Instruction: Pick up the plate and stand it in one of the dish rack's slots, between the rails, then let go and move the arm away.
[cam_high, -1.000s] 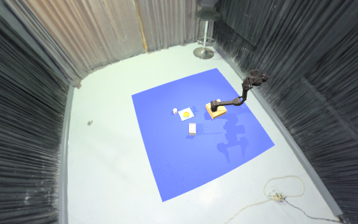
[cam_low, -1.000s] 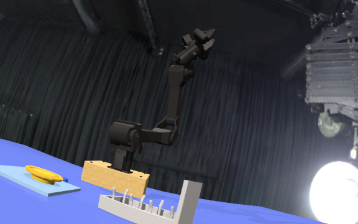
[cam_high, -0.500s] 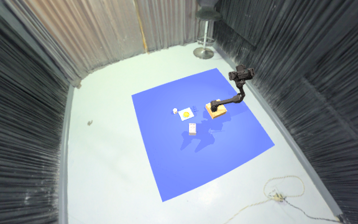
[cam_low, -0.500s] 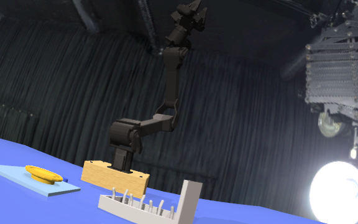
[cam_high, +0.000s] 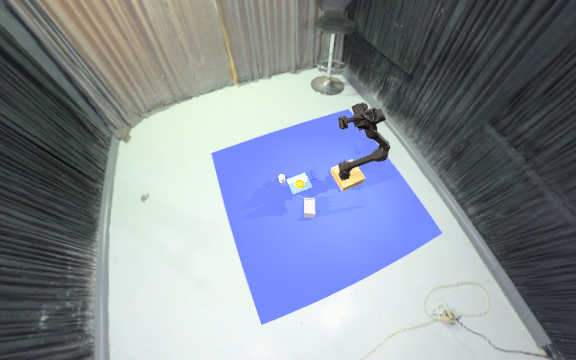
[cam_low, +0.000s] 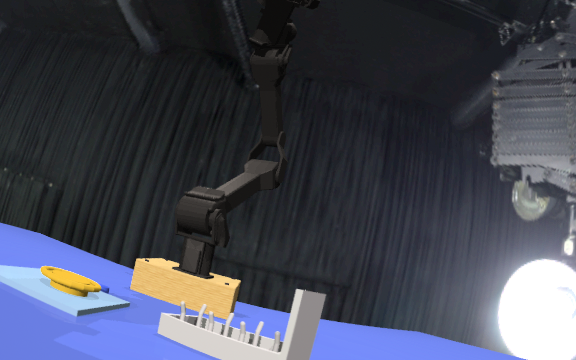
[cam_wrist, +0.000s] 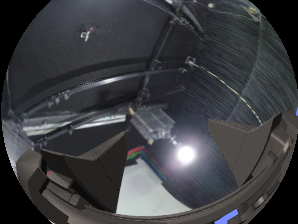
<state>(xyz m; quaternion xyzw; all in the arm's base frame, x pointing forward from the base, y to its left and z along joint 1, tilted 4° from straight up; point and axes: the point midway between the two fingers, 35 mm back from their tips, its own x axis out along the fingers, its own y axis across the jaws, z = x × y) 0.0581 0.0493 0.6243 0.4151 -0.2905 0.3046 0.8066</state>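
Right now the yellow plate is 690 mm below my gripper tip, 180 mm ahead of it and 120 mm to the right of it. From my gripper tip the other things lie so: dish rack 680 mm below, 180 mm ahead, 70 mm to the left; small white cup 680 mm below, 290 mm ahead, 190 mm to the right; light blue flat pad 700 mm below, 180 mm ahead, 130 mm to the right.
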